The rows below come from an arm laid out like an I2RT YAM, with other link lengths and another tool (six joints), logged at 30 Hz.
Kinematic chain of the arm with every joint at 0, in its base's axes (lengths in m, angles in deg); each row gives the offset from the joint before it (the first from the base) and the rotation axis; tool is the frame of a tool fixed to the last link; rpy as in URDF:
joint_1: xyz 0 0 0.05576 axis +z
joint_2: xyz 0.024 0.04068 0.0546 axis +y
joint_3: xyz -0.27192 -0.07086 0 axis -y
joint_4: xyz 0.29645 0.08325 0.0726 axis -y
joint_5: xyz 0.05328 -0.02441 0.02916 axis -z
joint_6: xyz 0.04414 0 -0.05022 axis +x
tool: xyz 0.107 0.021 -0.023 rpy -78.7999 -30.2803 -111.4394
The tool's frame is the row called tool.
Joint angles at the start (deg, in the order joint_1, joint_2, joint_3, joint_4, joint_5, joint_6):
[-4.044 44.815 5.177 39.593 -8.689 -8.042]
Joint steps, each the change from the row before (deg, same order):
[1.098 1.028 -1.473 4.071 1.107 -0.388]
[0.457 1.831 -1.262 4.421 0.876 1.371]
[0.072 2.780 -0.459 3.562 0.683 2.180]
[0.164 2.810 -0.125 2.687 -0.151 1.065]
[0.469 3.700 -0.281 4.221 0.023 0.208]
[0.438 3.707 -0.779 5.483 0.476 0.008]
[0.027 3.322 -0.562 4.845 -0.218 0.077]
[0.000 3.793 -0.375 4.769 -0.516 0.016]
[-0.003 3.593 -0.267 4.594 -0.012 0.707]
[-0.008 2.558 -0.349 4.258 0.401 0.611]
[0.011 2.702 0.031 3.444 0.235 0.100]
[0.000 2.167 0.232 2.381 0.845 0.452]
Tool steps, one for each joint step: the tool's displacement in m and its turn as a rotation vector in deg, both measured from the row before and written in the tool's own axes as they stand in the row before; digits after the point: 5 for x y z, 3 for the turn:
[-0.00362 0.00033 -0.00277 1.308 1.014 -0.193]
[-0.00229 0.00180 -0.00183 0.321 1.168 1.396]
[-0.00222 0.00342 -0.00001 -0.795 0.679 1.999]
[-0.00430 0.00296 -0.00072 -0.357 -0.399 1.040]
[-0.00507 0.00289 -0.00118 0.368 -0.220 0.340]
[-0.00305 0.00290 -0.00235 0.766 0.612 0.184]
[-0.00192 0.00191 -0.00195 0.878 0.359 0.274]
[-0.00296 0.00242 -0.00241 0.761 -0.072 0.202]
[-0.00141 0.00183 -0.00159 0.373 0.414 0.782]
[0.00141 -0.00038 -0.00066 0.682 1.099 0.716]
[0.00011 0.00074 0.00005 0.477 0.618 0.182]
[0.00103 0.00168 0.00142 -0.228 0.949 0.357]

